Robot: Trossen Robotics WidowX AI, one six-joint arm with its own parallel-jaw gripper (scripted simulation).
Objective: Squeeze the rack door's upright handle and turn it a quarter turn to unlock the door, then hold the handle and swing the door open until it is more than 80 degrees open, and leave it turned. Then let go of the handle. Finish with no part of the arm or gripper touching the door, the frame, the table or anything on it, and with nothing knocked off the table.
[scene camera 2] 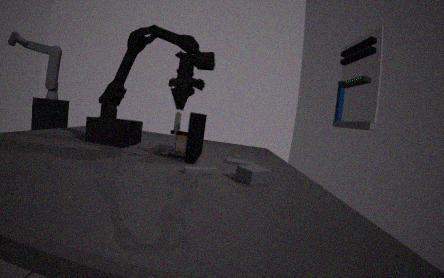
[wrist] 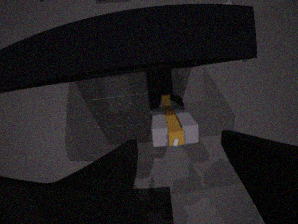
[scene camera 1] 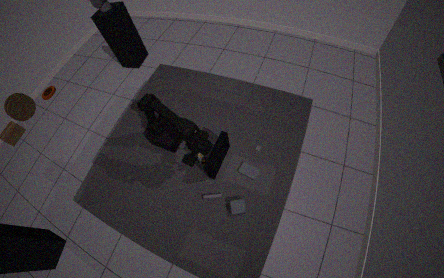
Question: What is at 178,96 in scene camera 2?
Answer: My gripper.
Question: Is my gripper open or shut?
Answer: Open.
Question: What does my gripper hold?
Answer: Nothing.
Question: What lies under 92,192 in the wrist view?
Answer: My gripper.
